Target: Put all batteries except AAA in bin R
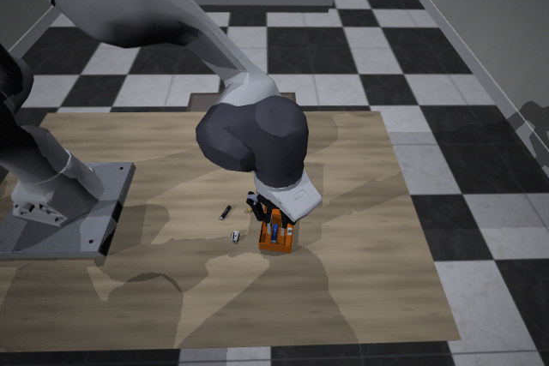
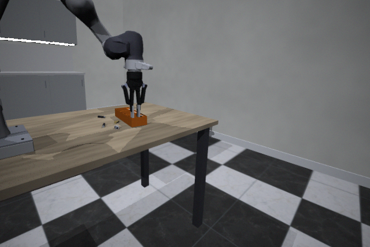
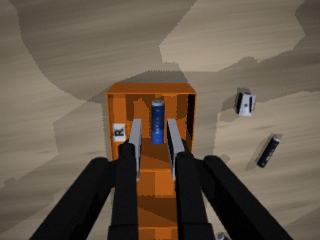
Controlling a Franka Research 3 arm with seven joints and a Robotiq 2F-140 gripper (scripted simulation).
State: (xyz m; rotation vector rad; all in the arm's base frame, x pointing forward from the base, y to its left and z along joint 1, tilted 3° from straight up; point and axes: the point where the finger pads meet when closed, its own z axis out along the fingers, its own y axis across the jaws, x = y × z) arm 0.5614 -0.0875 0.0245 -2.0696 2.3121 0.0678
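My hand is 5 cm above the blue battery. Also, from my hand: orange three-compartment bin row (1 cm ahead, 8 cm to the left, 5 cm below); grey block (11 cm behind, 1 cm to the right, 6 cm below); yellow screw (7 cm behind, 7 cm to the left, 6 cm below).
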